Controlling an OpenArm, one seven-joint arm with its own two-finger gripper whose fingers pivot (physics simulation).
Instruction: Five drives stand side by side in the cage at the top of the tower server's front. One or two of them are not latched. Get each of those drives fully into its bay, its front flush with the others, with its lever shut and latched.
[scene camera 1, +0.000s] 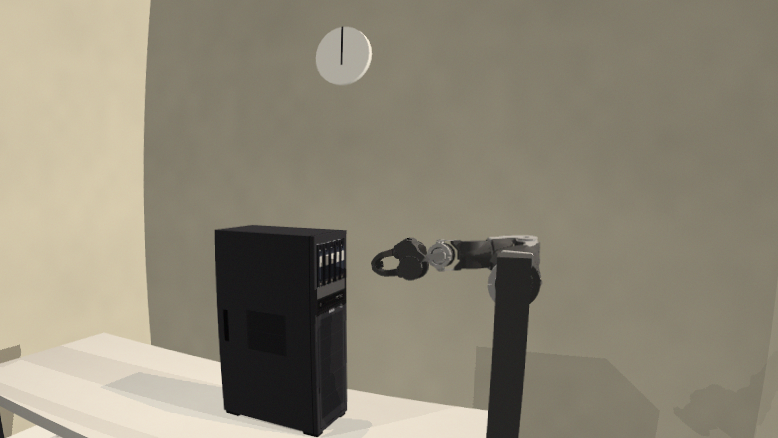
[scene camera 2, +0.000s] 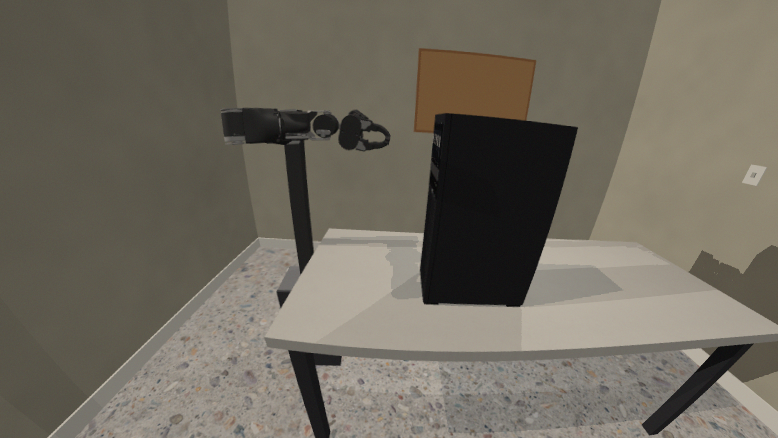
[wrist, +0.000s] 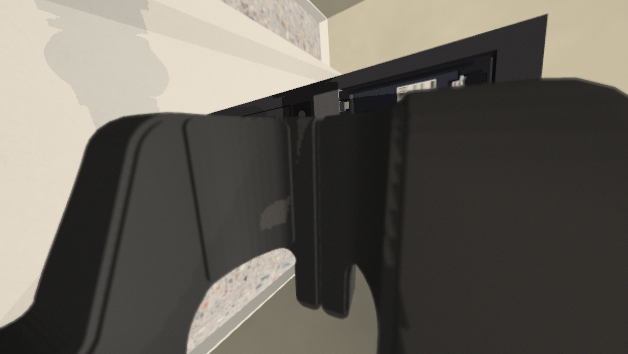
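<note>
The black tower server (scene camera 1: 266, 282) (scene camera 2: 495, 212) (wrist: 522, 42) stands upright on the table. Five drives (scene camera 1: 333, 257) stand side by side in the cage at the top of its front. In scene camera 1 their fronts look about level and no lever visibly sticks out, but the latches are too small to judge. In scene camera 2 the front is nearly edge-on and nothing juts from it. In the wrist view part of one dark blue drive (wrist: 372, 102) with a white label shows; my fingers hide the others. My gripper (scene camera 1: 374, 264) (scene camera 2: 388, 138) (wrist: 332, 210) is shut and empty, apart from the tower, in front of the cage at drive height.
The white table (scene camera 1: 179, 399) (scene camera 2: 348, 304) (wrist: 30, 150) extends around the tower's base. The arm's dark post (scene camera 1: 509, 348) (scene camera 2: 297, 201) stands beyond the table's end, facing the tower's front. A round clock (scene camera 1: 353, 57) and an orange board (scene camera 2: 473, 87) hang on walls.
</note>
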